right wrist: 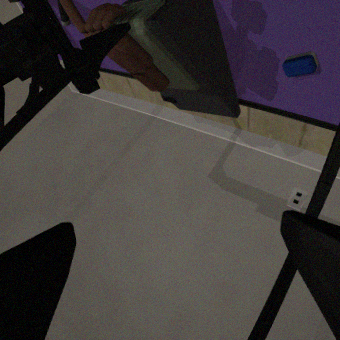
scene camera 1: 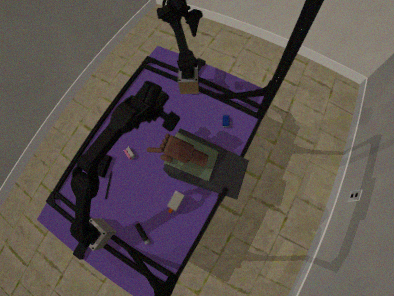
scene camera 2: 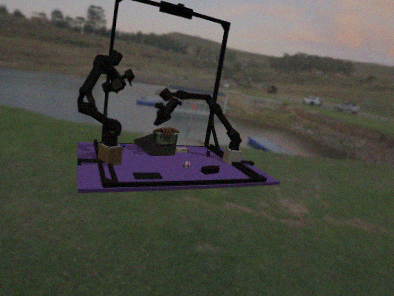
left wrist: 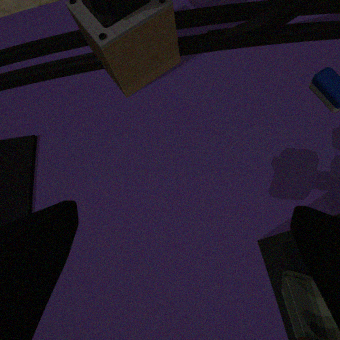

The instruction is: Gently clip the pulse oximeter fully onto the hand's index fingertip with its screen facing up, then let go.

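Seen in the pictures: left gripper, fingertip midpoint: [scene camera 1: 164,108] [scene camera 2: 155,125] [left wrist: 186,214]; right gripper, fingertip midpoint: [right wrist: 178,227] [scene camera 1: 187,36] [scene camera 2: 124,89]; left arm's base, link origin: [scene camera 1: 91,234] [scene camera 2: 233,149]; right arm's base, link origin: [scene camera 1: 188,73] [scene camera 2: 110,144] [left wrist: 115,0].
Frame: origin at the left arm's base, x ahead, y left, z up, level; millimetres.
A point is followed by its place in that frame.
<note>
A brown hand [scene camera 1: 185,150] @[x 521, y -121, z 75 mm] [scene camera 2: 166,130] @[x 509, y -25, z 86 mm] [right wrist: 137,60] @[x 549, y -108, z 74 mm] rests on a green pad on a dark wedge; its index finger [scene camera 1: 154,150] [right wrist: 72,15] points out, bare. A small white-and-pink item [scene camera 1: 129,152] @[x 383, y 135, z -74 mm] [scene camera 2: 187,164] @[x 388, y 163, z -78 mm] lies left of the hand in scene camera 1; a blue item with a pale base [scene camera 1: 226,120] @[x 789, y -151, z -72 mm] [left wrist: 327,87] @[x 785, y -136, z -75 mm] [right wrist: 300,65] @[x 795, y -139, z -73 mm] lies above the wedge there. Which is the pulse oximeter is unclear. My left gripper [scene camera 1: 171,120] [scene camera 2: 160,120] @[x 600, y 40, z 127 mm] [left wrist: 186,214] @[x 600, y 40, z 127 mm] is open and empty, above the mat near the hand. My right gripper [scene camera 1: 194,26] [scene camera 2: 130,76] [right wrist: 178,227] @[x 812, y 68, z 327 mm] is open and empty, raised high near its base.
A white box with an orange end [scene camera 1: 175,201] @[x 335, y -187, z -77 mm] and a black marker-like cylinder [scene camera 1: 142,233] @[x 131, y -156, z -81 mm] lie on the purple mat [scene camera 1: 150,185] @[x 322, y -42, z -105 mm]. A black box [scene camera 1: 104,166] @[x 252, y 192, z -71 mm] [scene camera 2: 210,169] @[x 261, y 240, z -75 mm] and a thin dark slab [scene camera 2: 147,175] @[x 658, y 318, z -97 mm] lie near the far-left edge in scene camera 1. A black frame rises around the mat.
</note>
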